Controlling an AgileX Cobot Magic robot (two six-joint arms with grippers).
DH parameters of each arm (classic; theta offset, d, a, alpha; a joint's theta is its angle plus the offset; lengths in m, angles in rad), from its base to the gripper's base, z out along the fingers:
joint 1: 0 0.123 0 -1.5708
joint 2: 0.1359 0 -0.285 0
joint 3: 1.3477 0 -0.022 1.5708
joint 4: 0 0.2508 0 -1.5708
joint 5: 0 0 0.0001 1.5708
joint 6: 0 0.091 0 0
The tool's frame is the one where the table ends.
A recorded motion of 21 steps. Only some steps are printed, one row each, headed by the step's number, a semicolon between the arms.
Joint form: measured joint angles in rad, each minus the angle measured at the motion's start. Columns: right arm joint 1, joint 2, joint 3, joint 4, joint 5, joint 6; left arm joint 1, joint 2, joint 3, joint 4, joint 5, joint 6.
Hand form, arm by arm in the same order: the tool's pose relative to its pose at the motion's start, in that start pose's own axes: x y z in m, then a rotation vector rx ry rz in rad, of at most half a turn. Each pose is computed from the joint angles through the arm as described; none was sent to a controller.
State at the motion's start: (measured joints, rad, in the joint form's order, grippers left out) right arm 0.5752 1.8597 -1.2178 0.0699 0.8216 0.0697; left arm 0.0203 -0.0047 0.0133 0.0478 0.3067 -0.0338
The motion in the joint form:
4: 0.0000 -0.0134 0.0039 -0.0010 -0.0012 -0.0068; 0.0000 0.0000 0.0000 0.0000 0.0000 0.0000
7: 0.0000 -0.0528 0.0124 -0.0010 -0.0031 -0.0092; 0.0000 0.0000 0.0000 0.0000 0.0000 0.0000
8: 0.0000 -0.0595 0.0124 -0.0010 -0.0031 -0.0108; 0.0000 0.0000 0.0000 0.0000 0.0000 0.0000
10: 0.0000 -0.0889 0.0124 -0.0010 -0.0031 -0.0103; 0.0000 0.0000 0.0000 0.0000 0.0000 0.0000
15: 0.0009 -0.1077 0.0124 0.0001 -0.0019 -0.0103; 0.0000 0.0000 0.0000 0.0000 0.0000 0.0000
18: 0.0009 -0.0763 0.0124 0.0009 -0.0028 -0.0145; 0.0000 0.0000 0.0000 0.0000 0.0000 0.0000
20: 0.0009 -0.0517 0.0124 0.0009 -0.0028 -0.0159; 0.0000 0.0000 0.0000 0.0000 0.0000 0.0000
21: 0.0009 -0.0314 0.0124 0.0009 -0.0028 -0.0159; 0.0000 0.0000 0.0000 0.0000 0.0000 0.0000
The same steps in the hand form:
4: 0.0007 0.0001 -0.0041 -0.0004 -0.0107 -0.0080; 0.0000 0.0000 0.0000 0.0000 0.0000 0.0000
7: 0.0025 0.0005 -0.0166 -0.0040 -0.0432 -0.0119; 0.0000 0.0000 0.0000 0.0000 0.0000 0.0000
8: 0.0025 0.0006 -0.0190 -0.0047 -0.0499 -0.0139; 0.0000 0.0000 0.0000 0.0000 0.0000 0.0000
10: 0.0029 0.0011 -0.0297 -0.0080 -0.0791 -0.0149; 0.0000 0.0000 0.0000 0.0000 0.0000 0.0000
15: 0.0035 0.0018 -0.0364 -0.0111 -0.0964 -0.0160; 0.0000 0.0000 0.0000 0.0000 0.0000 0.0000
18: 0.0028 0.0013 -0.0251 -0.0081 -0.0661 -0.0180; 0.0000 0.0000 0.0000 0.0000 0.0000 0.0000
20: 0.0026 0.0009 -0.0162 -0.0053 -0.0417 -0.0182; 0.0000 0.0000 0.0000 0.0000 0.0000 0.0000
21: 0.0026 0.0005 -0.0089 -0.0031 -0.0215 -0.0171; 0.0000 0.0000 0.0000 0.0000 0.0000 0.0000

